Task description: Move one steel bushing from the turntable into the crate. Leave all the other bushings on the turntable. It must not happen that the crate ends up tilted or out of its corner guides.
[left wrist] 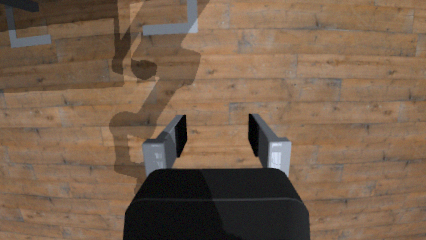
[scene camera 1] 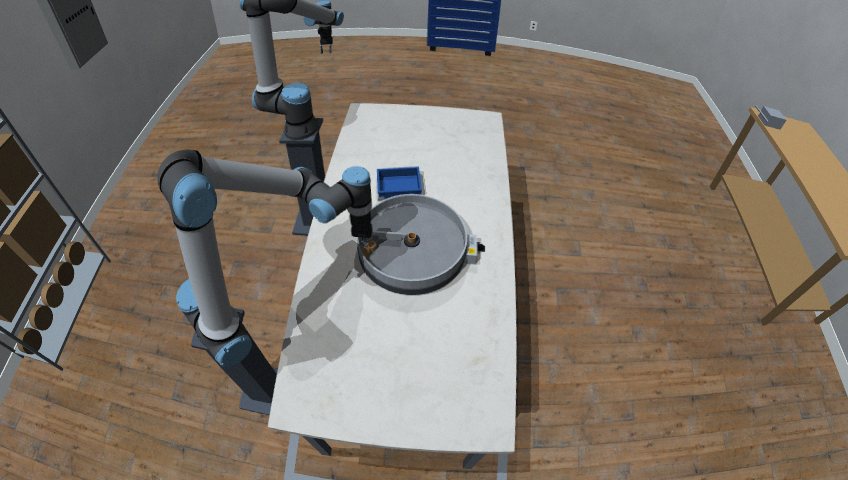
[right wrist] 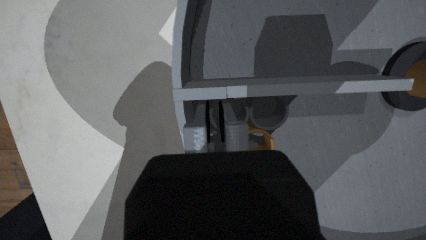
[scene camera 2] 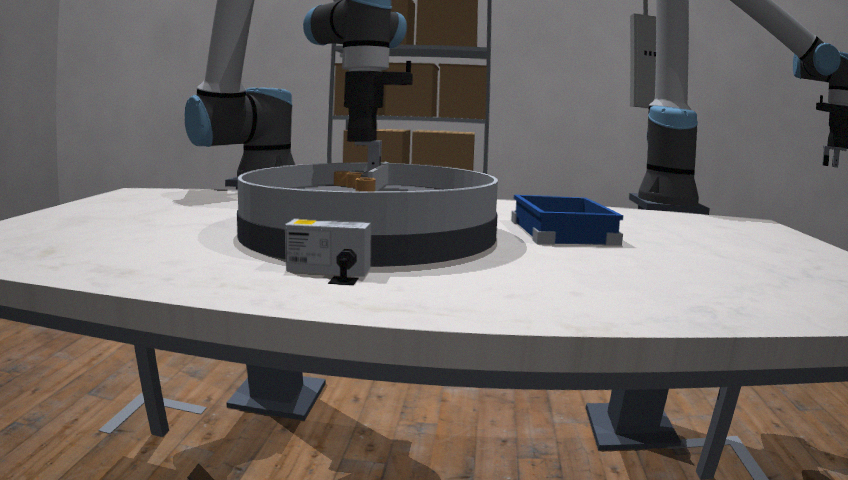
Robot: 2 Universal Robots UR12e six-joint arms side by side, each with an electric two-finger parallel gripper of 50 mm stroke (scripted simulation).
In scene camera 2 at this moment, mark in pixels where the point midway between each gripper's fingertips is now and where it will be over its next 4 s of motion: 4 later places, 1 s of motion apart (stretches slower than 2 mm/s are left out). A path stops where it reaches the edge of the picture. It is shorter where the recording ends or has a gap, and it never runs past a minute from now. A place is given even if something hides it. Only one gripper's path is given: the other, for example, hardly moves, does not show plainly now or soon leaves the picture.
The right gripper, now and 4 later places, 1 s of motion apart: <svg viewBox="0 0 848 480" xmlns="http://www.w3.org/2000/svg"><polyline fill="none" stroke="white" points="373,174 375,137 419,139 525,146 567,150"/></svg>
